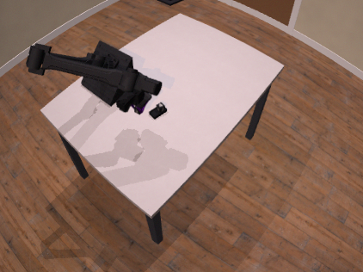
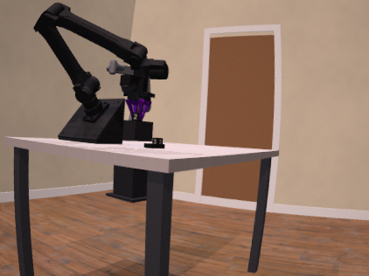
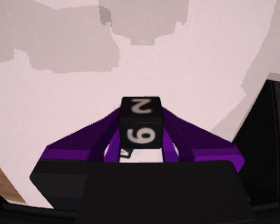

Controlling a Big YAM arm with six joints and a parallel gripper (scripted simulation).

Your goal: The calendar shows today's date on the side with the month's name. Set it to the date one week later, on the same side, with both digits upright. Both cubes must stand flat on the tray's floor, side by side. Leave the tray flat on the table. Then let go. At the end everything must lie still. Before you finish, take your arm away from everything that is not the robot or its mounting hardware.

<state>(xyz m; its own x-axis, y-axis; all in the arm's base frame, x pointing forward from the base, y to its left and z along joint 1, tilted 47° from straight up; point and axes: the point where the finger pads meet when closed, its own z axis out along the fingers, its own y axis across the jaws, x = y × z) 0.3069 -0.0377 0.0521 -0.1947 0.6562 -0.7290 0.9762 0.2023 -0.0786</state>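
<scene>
Now: hand 110 mm to the right of the black tray and 100 mm above it. From my hand the other things lie so: black date cube (right at my hand).
</scene>
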